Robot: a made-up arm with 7 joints.
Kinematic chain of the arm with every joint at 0, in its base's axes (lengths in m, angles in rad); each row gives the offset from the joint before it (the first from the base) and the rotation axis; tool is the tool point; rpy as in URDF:
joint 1: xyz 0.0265 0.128 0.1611 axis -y
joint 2: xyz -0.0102 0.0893 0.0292 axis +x
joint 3: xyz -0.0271 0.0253 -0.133 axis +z
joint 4: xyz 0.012 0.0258 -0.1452 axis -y
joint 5: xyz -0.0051 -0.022 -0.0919 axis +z
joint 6: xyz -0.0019 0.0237 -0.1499 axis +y
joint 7: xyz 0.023 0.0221 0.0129 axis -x
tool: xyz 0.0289 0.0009 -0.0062 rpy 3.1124 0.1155 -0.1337
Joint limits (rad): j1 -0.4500..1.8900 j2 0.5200..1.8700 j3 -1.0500..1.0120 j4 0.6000..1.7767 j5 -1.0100..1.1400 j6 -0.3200..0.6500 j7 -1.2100..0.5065
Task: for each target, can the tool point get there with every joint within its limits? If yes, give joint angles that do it. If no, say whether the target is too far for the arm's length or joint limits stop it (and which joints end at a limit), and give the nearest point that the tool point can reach.
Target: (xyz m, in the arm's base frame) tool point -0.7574 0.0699 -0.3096
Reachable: no: too far | nearest point -0.3442 0.3453 0.0850 | short by 0.634 m
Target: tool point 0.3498 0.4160 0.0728
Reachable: yes | joints 0.7732 0.8536 -0.8366 1.1043 0.2856 0.0709 -0.1380
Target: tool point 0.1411 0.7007 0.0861
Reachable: yes | joints 0.7314 0.8200 0.8171 0.7794 0.7964 0.4060 -0.7863
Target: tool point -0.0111 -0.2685 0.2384
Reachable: no: joint limits stop it (at a limit: joint 1, joint 2, joint 3, joint 4, joint 5, joint 6) | nearest point 0.2012 0.1225 0.3073 | short by 0.450 m
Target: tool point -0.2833 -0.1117 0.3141
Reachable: no: joint limits stop it (at a limit: joint 2, joint 3, joint 4, joint 6, joint 7) | nearest point -0.2690 0.2979 0.3070 | short by 0.410 m
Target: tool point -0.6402 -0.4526 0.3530
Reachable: no: too far | nearest point -0.2987 0.3005 0.2547 | short by 0.833 m
